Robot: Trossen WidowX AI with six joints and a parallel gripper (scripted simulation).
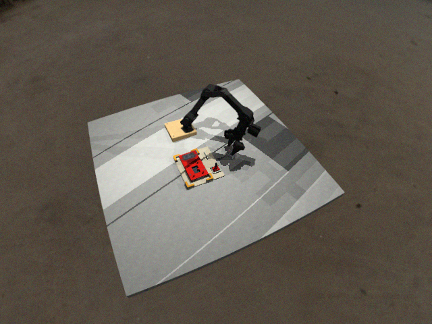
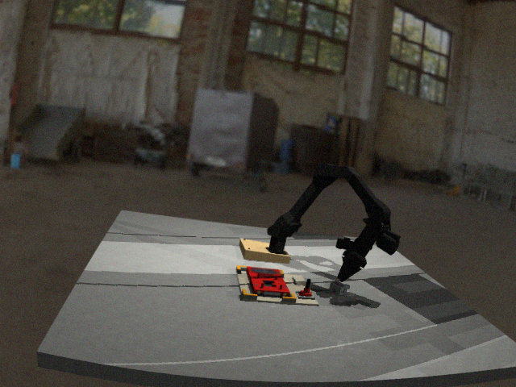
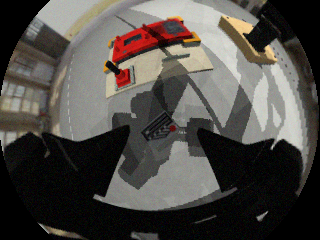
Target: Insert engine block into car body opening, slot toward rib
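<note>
Now: gripper tip 30 mm above the engine block, 10 mm to the left of it and 10 mm short of it.
</note>
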